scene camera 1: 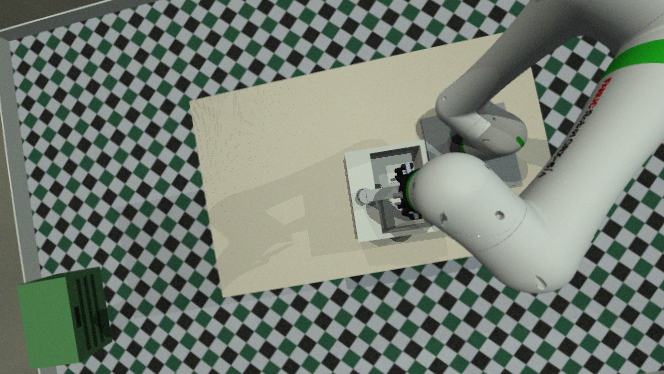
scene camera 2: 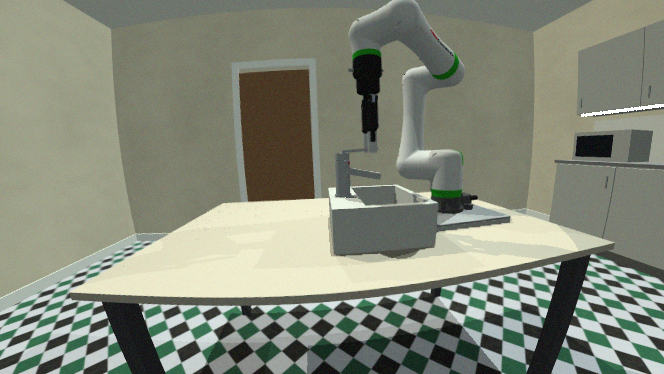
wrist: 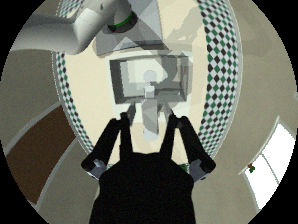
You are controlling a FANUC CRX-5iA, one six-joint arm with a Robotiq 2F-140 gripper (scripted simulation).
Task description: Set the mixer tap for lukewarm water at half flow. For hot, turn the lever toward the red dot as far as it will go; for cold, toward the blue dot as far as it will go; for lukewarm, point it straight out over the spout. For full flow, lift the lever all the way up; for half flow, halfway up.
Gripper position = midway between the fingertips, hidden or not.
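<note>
On scene camera 1 there's a white sink (scene camera 1: 380, 162), while the gripper (scene camera 2: 370, 152) shows on scene camera 2. The wrist view has a grey mixer tap (wrist: 149, 90), and the gripper (wrist: 149, 105) can be seen there as well.
</note>
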